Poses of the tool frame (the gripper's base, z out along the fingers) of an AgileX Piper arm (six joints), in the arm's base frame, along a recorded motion.
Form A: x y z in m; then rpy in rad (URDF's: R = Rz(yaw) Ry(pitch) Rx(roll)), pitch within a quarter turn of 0, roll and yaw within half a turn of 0.
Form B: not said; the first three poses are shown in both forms.
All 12 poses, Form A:
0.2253, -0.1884, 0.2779, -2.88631, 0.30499, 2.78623
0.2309, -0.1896, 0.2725, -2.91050, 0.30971, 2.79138
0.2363, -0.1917, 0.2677, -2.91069, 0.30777, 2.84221
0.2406, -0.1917, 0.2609, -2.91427, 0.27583, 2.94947
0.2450, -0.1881, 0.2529, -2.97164, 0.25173, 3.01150
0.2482, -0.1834, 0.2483, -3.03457, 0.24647, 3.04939
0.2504, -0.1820, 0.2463, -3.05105, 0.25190, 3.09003
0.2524, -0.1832, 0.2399, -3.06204, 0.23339, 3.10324
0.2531, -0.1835, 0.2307, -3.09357, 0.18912, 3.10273
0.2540, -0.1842, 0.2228, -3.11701, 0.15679, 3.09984
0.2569, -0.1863, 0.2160, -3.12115, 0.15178, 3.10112
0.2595, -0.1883, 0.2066, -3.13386, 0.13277, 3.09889
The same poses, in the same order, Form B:
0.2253, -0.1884, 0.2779, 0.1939, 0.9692, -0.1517, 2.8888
0.2309, -0.1896, 0.2725, 0.1901, 0.9717, -0.1401, 2.8788
0.2363, -0.1917, 0.2677, 0.1653, 0.9767, -0.1365, 2.8736
0.2406, -0.1917, 0.2609, 0.1108, 0.9858, -0.1259, 2.8906
0.2450, -0.1881, 0.2529, 0.0754, 0.9928, -0.0928, 2.9023
0.2482, -0.1834, 0.2483, 0.0526, 0.9969, -0.0591, 2.9007
0.2504, -0.1820, 0.2463, 0.0315, 0.9983, -0.0485, 2.8924
0.2524, -0.1832, 0.2399, 0.0238, 0.9988, -0.0420, 2.9100
0.2531, -0.1835, 0.2307, 0.0217, 0.9994, -0.0258, 2.9535
0.2540, -0.1842, 0.2228, 0.0218, 0.9997, -0.0139, 2.9854
0.2569, -0.1863, 0.2160, 0.0210, 0.9997, -0.0118, 2.9903
0.2595, -0.1883, 0.2066, 0.0216, 0.9998, -0.0053, 3.0090

